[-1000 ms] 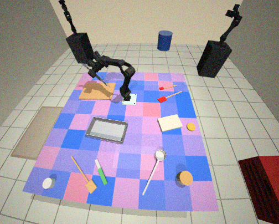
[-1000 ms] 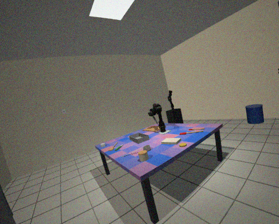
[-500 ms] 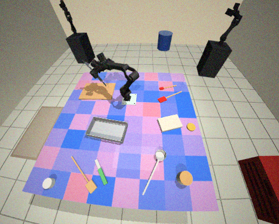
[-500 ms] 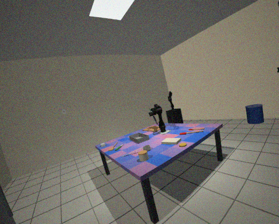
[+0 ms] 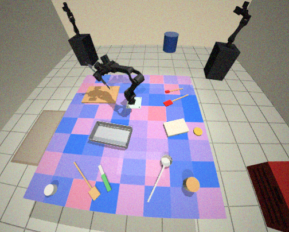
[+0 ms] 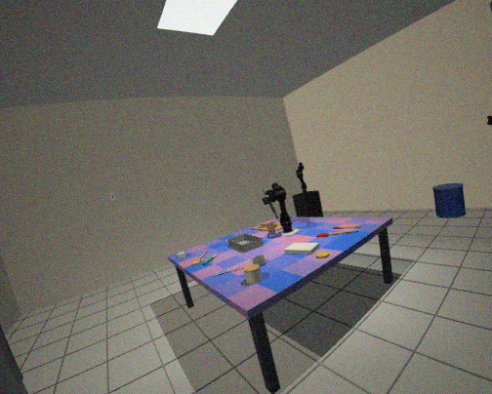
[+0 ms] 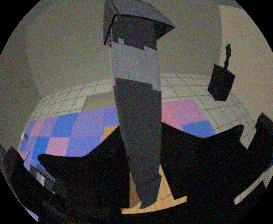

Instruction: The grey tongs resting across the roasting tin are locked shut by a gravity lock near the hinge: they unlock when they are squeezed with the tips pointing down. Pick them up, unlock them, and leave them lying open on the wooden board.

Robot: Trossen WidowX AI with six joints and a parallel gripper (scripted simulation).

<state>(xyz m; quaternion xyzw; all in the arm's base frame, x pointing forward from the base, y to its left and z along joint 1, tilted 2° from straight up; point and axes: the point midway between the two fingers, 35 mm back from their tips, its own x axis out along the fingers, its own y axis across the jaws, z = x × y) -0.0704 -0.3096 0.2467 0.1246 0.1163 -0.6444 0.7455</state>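
My gripper tip is now 23 cm above the wooden board and 1 cm to the left of it. From my gripper tip the other things lie so: roasting tin: 42 cm ahead, 27 cm to the left, 21 cm below; cream block: 77 cm to the left, 27 cm ahead, 23 cm below; green-and-white tool: 72 cm ahead, 32 cm to the left, 23 cm below.
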